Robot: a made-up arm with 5 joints.
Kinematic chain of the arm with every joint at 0, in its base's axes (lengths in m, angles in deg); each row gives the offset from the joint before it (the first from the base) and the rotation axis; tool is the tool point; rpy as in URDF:
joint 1: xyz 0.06 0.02 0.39 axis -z
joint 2: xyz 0 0 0.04 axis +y
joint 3: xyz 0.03 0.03 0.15 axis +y
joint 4: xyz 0.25 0 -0.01 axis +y
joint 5: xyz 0.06 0.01 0 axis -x
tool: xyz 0.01 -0.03 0.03 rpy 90 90 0
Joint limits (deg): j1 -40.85..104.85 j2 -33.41..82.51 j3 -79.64..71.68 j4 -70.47..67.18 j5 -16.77..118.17
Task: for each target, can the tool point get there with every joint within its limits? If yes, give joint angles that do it. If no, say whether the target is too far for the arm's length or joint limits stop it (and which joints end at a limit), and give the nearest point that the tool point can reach.
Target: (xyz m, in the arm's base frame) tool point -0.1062 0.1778 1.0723
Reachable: no: too far | nearest point -0.0587 0.1327 0.8887 | short by 0.195 m
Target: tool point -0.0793 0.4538 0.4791
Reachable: no: joint limits stop it (at a limit: joint 2, joint 3, joint 4) | nearest point 0.0104 0.1744 0.3513 | short by 0.320 m
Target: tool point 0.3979 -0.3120 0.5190
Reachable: yes | joints 50.74 61.05 -66.18 13.50 60.73
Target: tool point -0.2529 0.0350 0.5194
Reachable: no: joint limits stop it (at a limit: joint 2, joint 3, joint 4, joint 5) | nearest point -0.0991 0.0276 0.3570 | short by 0.224 m
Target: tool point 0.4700 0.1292 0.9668
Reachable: no: too far | nearest point 0.3518 0.0977 0.8120 | short by 0.197 m
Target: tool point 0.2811 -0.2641 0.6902
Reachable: yes | joints 60.21 7.64 -35.32 52.22 59.71
